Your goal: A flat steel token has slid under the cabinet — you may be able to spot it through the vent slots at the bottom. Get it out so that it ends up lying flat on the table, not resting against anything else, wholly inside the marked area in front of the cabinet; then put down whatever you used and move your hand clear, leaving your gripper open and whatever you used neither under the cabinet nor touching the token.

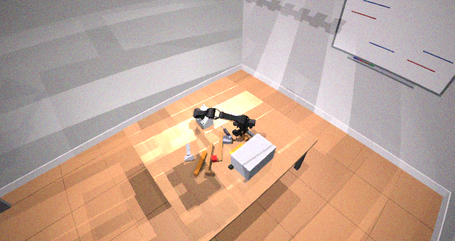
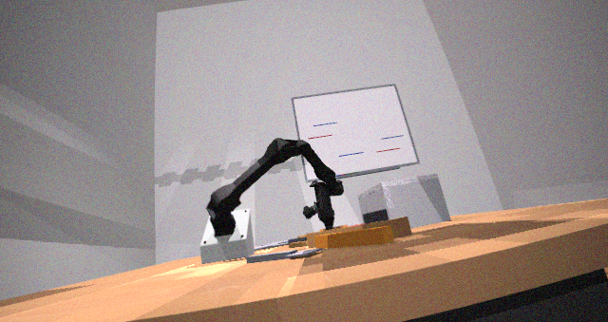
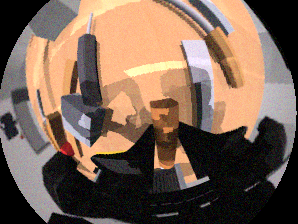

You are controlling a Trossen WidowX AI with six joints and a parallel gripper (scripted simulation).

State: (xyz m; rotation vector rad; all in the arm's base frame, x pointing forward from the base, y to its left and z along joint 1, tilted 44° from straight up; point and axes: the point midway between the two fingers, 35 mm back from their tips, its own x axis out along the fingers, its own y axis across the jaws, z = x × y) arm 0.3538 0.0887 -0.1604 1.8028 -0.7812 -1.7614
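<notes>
Now: the grey block 40 mm behind my gripper tip, 130 mm to the right of it and 10 mm above it. Round my gripper tip: thin wooden stick 30 mm behind, 220 mm to the right; then red block 50 mm ahead, 340 mm to the right, 10 mm above; then grey bar 210 mm behind, 130 mm to the left.
</notes>
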